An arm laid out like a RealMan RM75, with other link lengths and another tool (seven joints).
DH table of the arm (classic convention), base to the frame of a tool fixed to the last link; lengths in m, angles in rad. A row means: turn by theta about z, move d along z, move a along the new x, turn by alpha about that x. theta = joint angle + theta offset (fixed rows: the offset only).
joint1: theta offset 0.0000, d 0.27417, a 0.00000, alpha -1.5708
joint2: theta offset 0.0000, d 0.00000, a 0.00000, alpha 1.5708
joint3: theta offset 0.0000, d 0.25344, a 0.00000, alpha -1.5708
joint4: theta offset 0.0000, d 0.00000, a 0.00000, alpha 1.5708
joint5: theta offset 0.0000, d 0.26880, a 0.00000, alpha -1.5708
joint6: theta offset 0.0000, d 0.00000, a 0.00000, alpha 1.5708
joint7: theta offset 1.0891, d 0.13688, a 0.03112, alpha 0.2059
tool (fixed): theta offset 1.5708, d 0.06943, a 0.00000, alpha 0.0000
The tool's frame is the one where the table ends.
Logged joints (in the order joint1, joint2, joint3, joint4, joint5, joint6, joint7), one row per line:
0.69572 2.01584 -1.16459 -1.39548 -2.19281 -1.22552 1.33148
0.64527 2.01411 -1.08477 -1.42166 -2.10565 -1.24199 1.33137
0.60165 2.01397 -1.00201 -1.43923 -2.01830 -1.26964 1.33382
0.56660 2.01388 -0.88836 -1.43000 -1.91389 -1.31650 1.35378
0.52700 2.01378 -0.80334 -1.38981 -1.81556 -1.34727 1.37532
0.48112 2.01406 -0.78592 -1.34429 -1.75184 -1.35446 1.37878
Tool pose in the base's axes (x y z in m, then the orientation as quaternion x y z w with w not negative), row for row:
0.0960 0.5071 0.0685 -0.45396 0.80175 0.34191 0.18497
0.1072 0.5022 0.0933 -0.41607 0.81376 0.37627 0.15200
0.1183 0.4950 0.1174 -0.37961 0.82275 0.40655 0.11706
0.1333 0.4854 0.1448 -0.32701 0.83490 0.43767 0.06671
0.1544 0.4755 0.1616 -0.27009 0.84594 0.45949 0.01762
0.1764 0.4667 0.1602 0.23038 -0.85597 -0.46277 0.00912
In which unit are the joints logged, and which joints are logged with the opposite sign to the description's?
The joints are logged in radians. Opposite sign: none.
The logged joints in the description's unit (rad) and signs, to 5 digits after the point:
0.69572 2.01584 -1.16459 -1.39548 -2.19281 -1.22552 1.33148
0.64527 2.01411 -1.08477 -1.42166 -2.10565 -1.24199 1.33137
0.60165 2.01397 -1.00201 -1.43923 -2.01830 -1.26964 1.33382
0.56660 2.01388 -0.88836 -1.43000 -1.91389 -1.31650 1.35378
0.52700 2.01378 -0.80334 -1.38981 -1.81556 -1.34727 1.37532
0.48112 2.01406 -0.78592 -1.34429 -1.75184 -1.35446 1.37878

